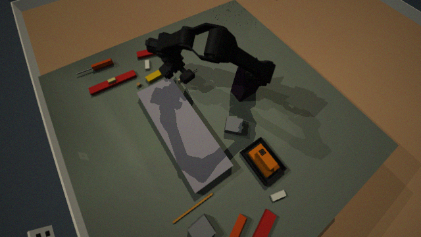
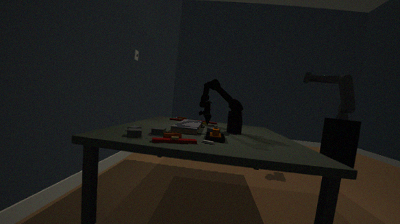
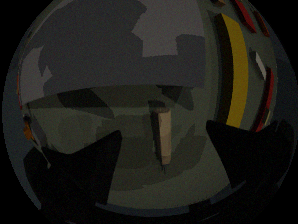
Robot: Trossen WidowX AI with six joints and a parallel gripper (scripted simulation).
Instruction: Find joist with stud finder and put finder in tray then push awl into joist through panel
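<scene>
The pale-handled pointed tool lies 60 mm behind my gripper tip, 10 mm to the right of it and 10 mm below it. Round my gripper tip: yellow bar 80 mm to the right, 80 mm ahead, 10 mm below; orange stud finder 520 mm to the left, 150 mm behind, 30 mm above; dark tray 540 mm to the left, 150 mm behind, 10 mm below.
</scene>
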